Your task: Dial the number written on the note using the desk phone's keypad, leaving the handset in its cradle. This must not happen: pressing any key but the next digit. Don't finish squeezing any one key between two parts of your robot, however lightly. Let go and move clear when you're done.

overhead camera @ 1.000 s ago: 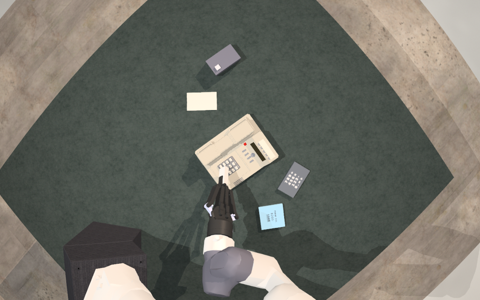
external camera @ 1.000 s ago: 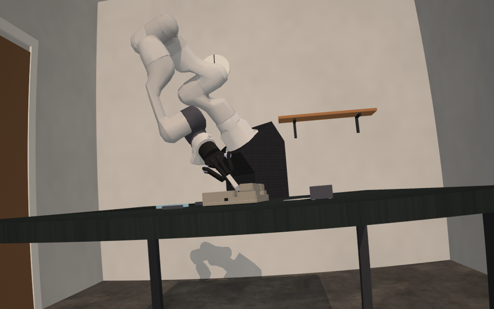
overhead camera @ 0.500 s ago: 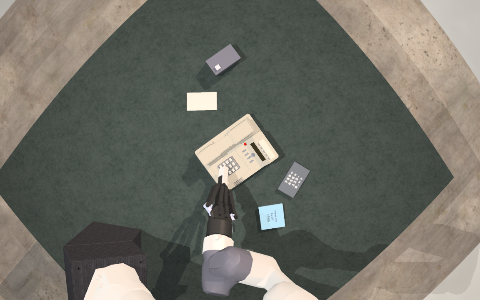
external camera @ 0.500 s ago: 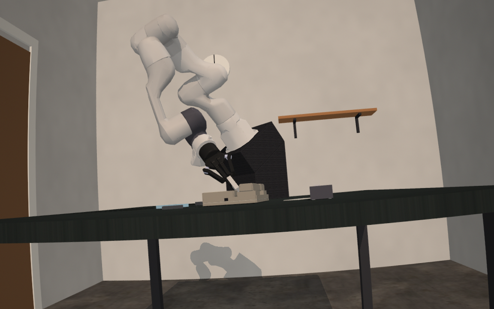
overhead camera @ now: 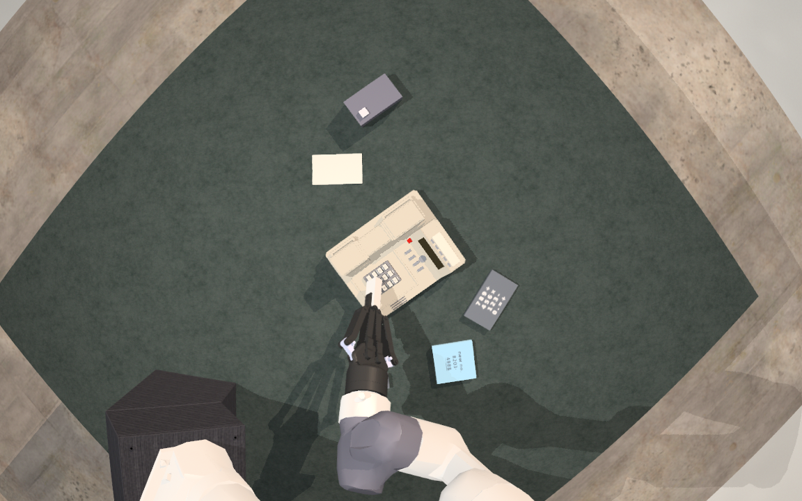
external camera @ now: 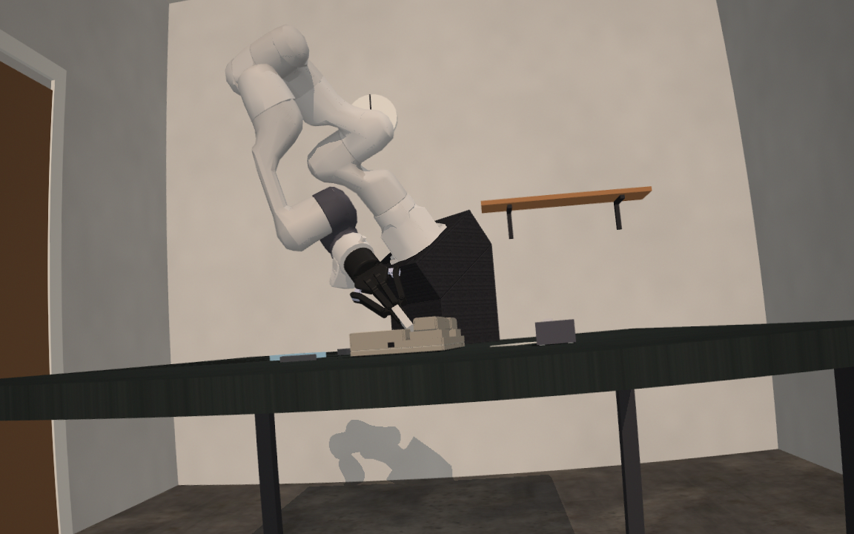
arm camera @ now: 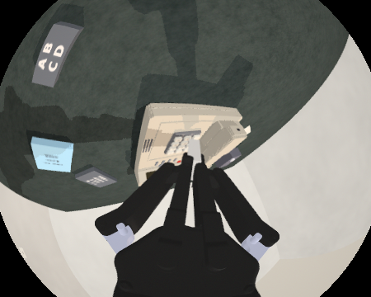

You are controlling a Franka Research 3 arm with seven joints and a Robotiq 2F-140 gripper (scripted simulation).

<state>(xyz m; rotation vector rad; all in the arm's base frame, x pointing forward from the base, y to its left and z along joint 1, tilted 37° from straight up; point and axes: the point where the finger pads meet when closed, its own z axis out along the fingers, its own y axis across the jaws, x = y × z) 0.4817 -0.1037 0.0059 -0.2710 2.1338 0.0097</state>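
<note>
Now: hand 9 cm short of the handset, 6 cm to the right of it and 2 cm above it. The rest, counted from my hand: light blue note: 3 cm behind, 22 cm to the right, 6 cm below; blank cream card: 16 cm ahead, 20 cm to the left, 6 cm below; dark grey keypad card: 12 cm ahead, 21 cm to the right, 6 cm below.
</note>
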